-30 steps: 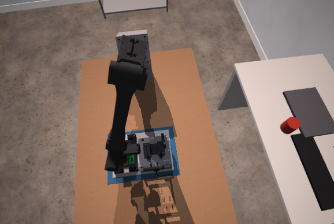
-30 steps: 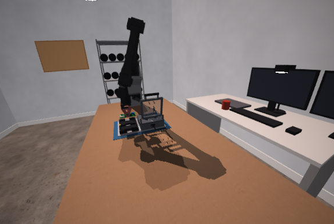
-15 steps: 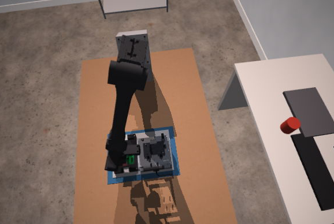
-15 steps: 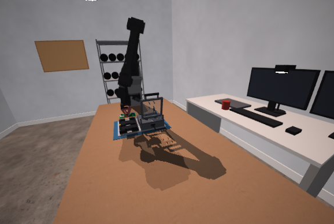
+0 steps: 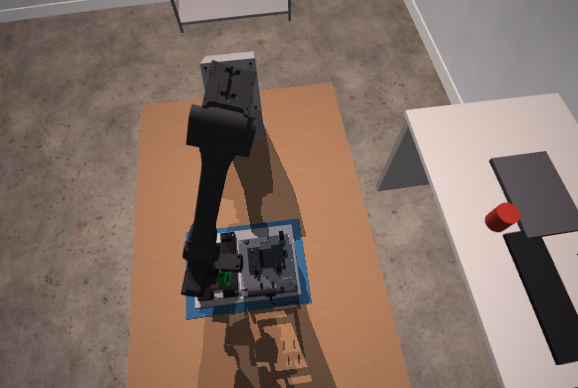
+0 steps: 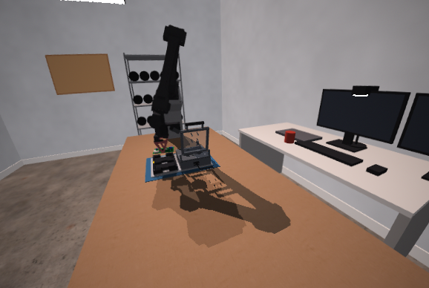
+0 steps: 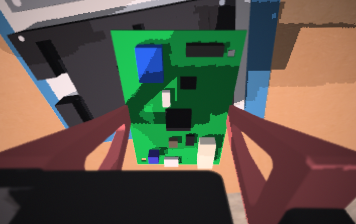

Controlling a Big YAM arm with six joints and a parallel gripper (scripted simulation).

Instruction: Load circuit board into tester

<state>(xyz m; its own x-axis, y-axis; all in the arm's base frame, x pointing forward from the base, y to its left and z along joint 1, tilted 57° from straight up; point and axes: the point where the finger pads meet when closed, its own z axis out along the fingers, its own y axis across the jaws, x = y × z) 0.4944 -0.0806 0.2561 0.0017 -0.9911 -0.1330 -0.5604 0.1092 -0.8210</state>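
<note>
The green circuit board lies right at my hand. Also, from my hand: clear lid: 170 mm to the left, 60 mm ahead, 60 mm above.
</note>
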